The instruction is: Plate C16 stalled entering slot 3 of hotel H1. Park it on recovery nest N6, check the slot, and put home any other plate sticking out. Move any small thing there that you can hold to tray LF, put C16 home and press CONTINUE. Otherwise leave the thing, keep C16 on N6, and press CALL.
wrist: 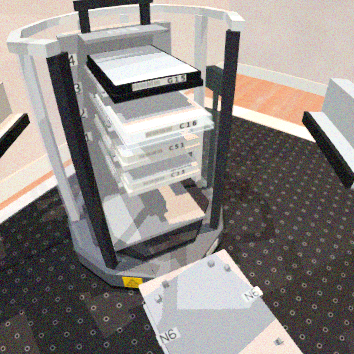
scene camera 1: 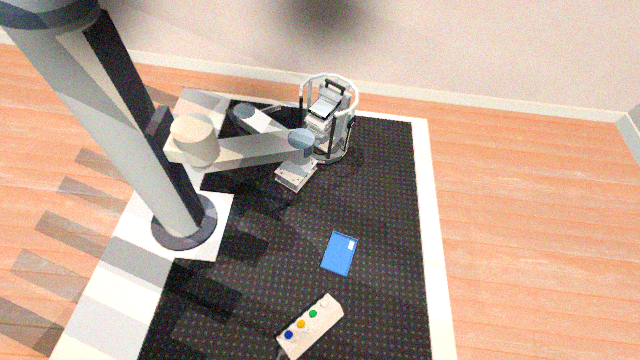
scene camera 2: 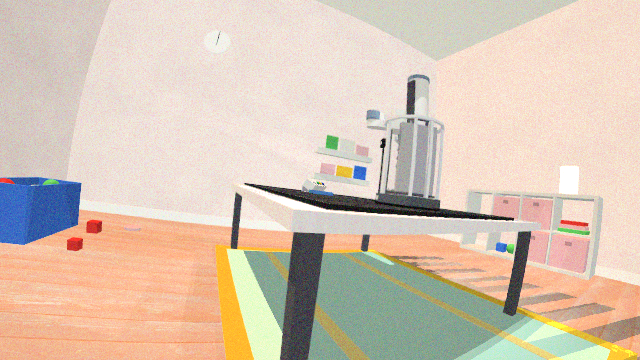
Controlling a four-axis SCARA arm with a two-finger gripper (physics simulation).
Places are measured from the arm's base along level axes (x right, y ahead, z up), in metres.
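Where they show: gripper, fingertip midpoint: [wrist: 161, 94] [scene camera 1: 289, 118]; arm's base, origin of the base link: [scene camera 1: 185, 221].
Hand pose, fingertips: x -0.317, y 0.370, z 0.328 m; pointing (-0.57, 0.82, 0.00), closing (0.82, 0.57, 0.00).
Things, the pixels of their centre, and the offset from my fingertips. "spot": a spot on its surface instead.
- C15, body centre: [wrist: 144, 150] [scene camera 1: 322, 123] dx -0.136, dy +0.126, dz -0.150 m
- Black-edged plate G15, body centre: [wrist: 136, 66] [scene camera 1: 324, 105] dx -0.136, dy +0.126, dz -0.044 m
- Nest N6, body centre: [wrist: 214, 329] [scene camera 1: 296, 169] dx +0.031, dy +0.037, dz -0.281 m
- blue tray, body centre: [scene camera 1: 339, 253] [scene camera 2: 320, 192] dx +0.381, dy +0.254, dz -0.307 m
- button box, body centre: [scene camera 1: 311, 325] [scene camera 2: 315, 186] dx +0.655, dy +0.171, dz -0.274 m
- pale top ring, surface spot: [wrist: 34, 46] spot: dx -0.137, dy +0.019, dz +0.004 m
Hotel H1 [scene camera 1: 334, 159] [scene camera 2: 407, 201] [wrist: 102, 270] stands at the table's far end. In the wrist view, plate C16 [wrist: 170, 131], clear, juts beyond clear plates C51 [wrist: 160, 151] and C15 [wrist: 160, 179] below. Black-edged plate G15 [wrist: 159, 87] is above C16; how far it sticks out is hard to tell. No small thing can be made out. Nest N6 [scene camera 1: 295, 175] [wrist: 215, 300] is bare beside the hotel. My gripper [wrist: 161, 94] is open and empty, its fingers wide apart, facing the hotel. A blue tray [scene camera 1: 339, 253] [scene camera 2: 320, 193], its label unreadable, and a button box [scene camera 1: 316, 326] [scene camera 2: 313, 186] lie on the mat.
The arm's forearm [scene camera 1: 250, 150] passes above the mat beside N6. The hotel has dark front posts [wrist: 231, 125] and a pale top ring [wrist: 34, 46]. The arm's column [scene camera 1: 120, 135] [scene camera 2: 421, 97] stands at the table's side. The buttons' labels are unreadable.
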